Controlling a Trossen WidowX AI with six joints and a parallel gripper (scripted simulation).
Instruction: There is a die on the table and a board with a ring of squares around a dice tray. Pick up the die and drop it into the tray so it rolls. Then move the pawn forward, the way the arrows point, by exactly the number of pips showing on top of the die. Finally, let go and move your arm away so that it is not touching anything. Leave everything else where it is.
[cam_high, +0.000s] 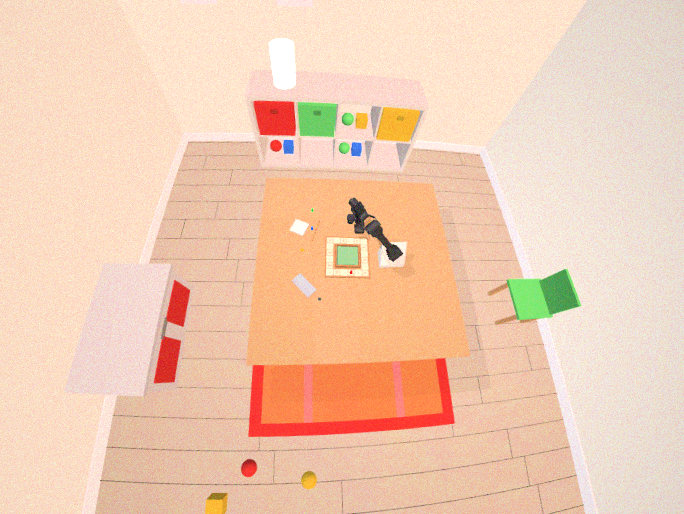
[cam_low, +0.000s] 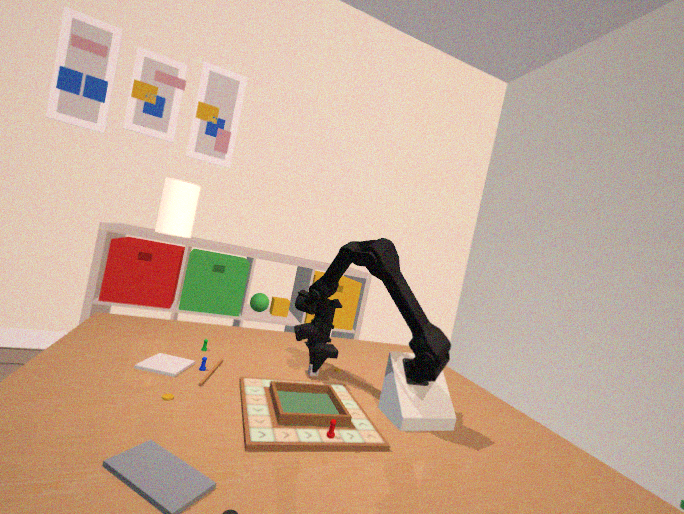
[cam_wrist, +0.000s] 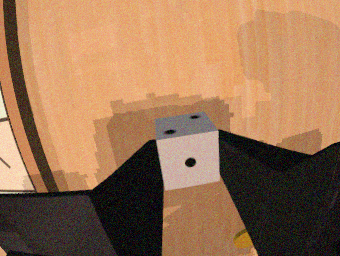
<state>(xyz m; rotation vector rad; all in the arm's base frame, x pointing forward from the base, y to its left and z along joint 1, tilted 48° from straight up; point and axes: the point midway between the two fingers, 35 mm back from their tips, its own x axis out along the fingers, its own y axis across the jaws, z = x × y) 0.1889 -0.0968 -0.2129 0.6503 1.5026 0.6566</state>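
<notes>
My gripper tip is now 33 cm to the right of the red pawn, 6 cm short of it and 2 cm below it. The rest, counted from my gripper tip: blue pawn: 31 cm ahead, 1 cm to the left; then white die: right at my gripper tip; then pencil: 28 cm ahead, 3 cm to the left, 1 cm below.
</notes>
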